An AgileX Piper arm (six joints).
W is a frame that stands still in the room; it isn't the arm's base.
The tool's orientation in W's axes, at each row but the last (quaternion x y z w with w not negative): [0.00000 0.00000 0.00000 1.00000]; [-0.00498 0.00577 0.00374 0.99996]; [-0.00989 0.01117 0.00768 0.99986]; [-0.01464 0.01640 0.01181 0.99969]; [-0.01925 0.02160 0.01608 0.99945]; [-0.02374 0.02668 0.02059 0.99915]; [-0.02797 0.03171 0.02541 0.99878]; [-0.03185 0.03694 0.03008 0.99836]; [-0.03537 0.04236 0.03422 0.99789]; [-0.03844 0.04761 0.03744 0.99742]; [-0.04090 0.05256 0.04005 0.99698]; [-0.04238 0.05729 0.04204 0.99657]
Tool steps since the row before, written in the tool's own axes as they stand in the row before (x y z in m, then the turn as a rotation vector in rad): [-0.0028 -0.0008 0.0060 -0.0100 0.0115 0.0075]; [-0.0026 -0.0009 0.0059 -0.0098 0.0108 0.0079]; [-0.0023 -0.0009 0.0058 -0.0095 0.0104 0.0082]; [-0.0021 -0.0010 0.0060 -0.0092 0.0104 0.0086]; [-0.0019 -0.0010 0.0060 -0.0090 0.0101 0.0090]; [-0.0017 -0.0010 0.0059 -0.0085 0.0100 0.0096]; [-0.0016 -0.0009 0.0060 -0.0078 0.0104 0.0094]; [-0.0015 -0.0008 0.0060 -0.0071 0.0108 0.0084]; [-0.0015 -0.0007 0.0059 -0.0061 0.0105 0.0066]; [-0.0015 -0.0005 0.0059 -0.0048 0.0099 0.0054]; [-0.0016 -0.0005 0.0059 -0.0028 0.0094 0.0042]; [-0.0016 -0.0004 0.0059 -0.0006 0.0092 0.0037]
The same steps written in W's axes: [-0.0028 -0.0008 0.0060 -0.0100 0.0115 0.0075]; [-0.0025 -0.0009 0.0059 -0.0098 0.0108 0.0079]; [-0.0022 -0.0008 0.0059 -0.0095 0.0104 0.0082]; [-0.0019 -0.0009 0.0061 -0.0092 0.0104 0.0086]; [-0.0016 -0.0008 0.0061 -0.0089 0.0102 0.0090]; [-0.0013 -0.0008 0.0060 -0.0084 0.0101 0.0096]; [-0.0012 -0.0006 0.0061 -0.0077 0.0105 0.0093]; [-0.0010 -0.0005 0.0061 -0.0071 0.0109 0.0082]; [-0.0010 -0.0004 0.0060 -0.0063 0.0105 0.0064]; [-0.0009 -0.0001 0.0060 -0.0050 0.0099 0.0051]; [-0.0009 -0.0001 0.0061 -0.0031 0.0095 0.0037]; [-0.0009 0.0000 0.0061 -0.0010 0.0094 0.0030]
